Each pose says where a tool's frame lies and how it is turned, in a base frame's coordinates. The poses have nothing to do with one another.
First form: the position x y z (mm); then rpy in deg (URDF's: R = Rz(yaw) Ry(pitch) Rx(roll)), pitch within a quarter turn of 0, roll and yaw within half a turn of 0.
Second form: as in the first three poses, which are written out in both.
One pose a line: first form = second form
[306 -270 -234 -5.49 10.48 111.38] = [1.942 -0.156 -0.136 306 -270 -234]
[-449 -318 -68 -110.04 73.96 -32.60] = [1.329 0.231 -1.668 -449 -318 -68]
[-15 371 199 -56.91 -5.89 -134.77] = [-2.705 0.687 0.792 -15 371 199]
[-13 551 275 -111.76 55.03 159.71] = [-2.139 -0.037 1.785 -13 551 275]
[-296 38 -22 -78.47 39.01 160.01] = [-2.531 -0.470 1.396 -296 38 -22]
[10 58 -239 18.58 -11.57 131.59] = [2.344 0.373 -0.075 10 58 -239]
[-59 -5 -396 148.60 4.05 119.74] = [-2.171 0.503 -2.904 -59 -5 -396]
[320 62 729 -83.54 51.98 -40.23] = [0.840 0.789 -1.472 320 62 729]
